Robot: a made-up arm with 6 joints. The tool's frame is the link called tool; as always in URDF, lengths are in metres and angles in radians.
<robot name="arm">
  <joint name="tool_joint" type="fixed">
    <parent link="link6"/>
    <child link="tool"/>
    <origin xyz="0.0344 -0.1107 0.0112" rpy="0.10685 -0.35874 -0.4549"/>
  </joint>
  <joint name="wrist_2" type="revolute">
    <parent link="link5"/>
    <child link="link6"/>
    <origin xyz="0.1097 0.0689 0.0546"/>
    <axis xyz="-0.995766 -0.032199 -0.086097"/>
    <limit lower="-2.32" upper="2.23"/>
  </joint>
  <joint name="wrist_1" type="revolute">
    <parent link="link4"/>
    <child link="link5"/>
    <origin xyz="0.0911 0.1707 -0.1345"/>
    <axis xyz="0 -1 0"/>
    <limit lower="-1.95" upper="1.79"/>
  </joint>
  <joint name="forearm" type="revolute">
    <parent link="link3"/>
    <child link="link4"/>
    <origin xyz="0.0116 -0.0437 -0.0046"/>
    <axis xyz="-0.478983 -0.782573 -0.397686"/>
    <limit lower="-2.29" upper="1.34"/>
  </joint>
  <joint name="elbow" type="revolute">
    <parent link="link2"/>
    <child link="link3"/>
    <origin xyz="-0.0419 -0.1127 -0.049"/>
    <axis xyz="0 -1 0"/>
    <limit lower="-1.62" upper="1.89"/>
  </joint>
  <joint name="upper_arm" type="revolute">
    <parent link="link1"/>
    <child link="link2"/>
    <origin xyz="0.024 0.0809 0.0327"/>
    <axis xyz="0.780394 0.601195 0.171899"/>
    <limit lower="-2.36" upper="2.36"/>
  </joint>
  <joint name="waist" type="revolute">
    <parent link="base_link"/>
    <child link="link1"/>
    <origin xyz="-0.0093 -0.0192 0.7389"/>
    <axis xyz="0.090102 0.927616 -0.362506"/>
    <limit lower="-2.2" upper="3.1"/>
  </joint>
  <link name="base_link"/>
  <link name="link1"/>
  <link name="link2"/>
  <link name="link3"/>
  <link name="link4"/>
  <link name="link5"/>
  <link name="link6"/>
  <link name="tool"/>
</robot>
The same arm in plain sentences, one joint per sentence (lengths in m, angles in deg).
The arm has six revolute joints in a row. What follows holds with every joint at zero, and every direction is one of the base frame's.
The first joint lies 0.0093 m along -x and 0.0192 m along -y and 0.7389 m along +z from the base frame's origin and rotates about the direction (0.090102, 0.927616, -0.362506), from -126.05 to 177.62 deg.
The second joint lies 0.024 m along +x and 0.0809 m along +y and 0.0327 m along +z from the first joint and rotates about the direction (0.780394, 0.601195, 0.171899), from -135.22 to 135.22 deg.
The third joint lies 0.0419 m along -x and 0.1127 m along -y and 0.049 m along -z from the second joint and rotates about -y, from -92.82 to 108.29 deg.
The fourth joint lies 0.0116 m along +x and 0.0437 m along -y and 0.0046 m along -z from the third joint and rotates about the direction (-0.478983, -0.782573, -0.397686), from -131.21 to 76.78 deg.
The fifth joint lies 0.0911 m along +x and 0.1707 m along +y and 0.1345 m along -z from the fourth joint and rotates about -y, from -111.73 to 102.56 deg.
The sixth joint lies 0.1097 m along +x and 0.0689 m along +y and 0.0546 m along +z from the fifth joint and rotates about the direction (-0.995766, -0.032199, -0.086097), from -132.93 to 127.77 deg.
The tool frame, which is the frame that the pose is given for, lies 0.0344 m along +x and 0.1107 m along -y and 0.0112 m along +z from the sixth joint; its axes are the base frame's turned by roll 6.12, pitch -20.55 and yaw -26.06 deg (as in URDF: about the fixed x, then y, then z).

